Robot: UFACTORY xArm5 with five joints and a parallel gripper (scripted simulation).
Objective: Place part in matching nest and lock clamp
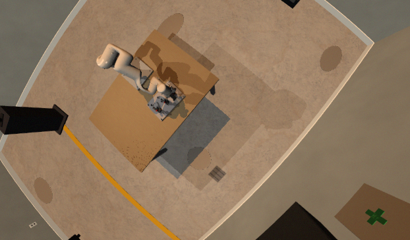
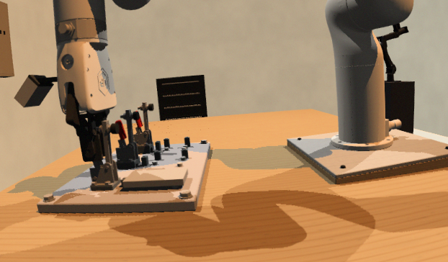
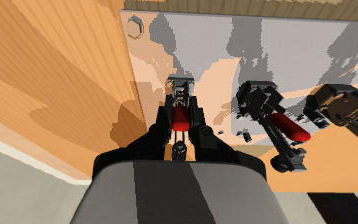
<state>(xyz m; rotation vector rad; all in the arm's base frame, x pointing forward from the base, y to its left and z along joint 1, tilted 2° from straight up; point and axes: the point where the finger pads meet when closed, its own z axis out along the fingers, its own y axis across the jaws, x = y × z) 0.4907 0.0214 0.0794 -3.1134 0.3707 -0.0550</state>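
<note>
The clamp lies 20 mm below my hand and 10 mm behind it. From my hand the other things lie so: fixture plate (100 mm to the right, 70 mm below, 60 mm behind); flat tan part (90 mm behind, 60 mm below, 20 mm to the left).
</note>
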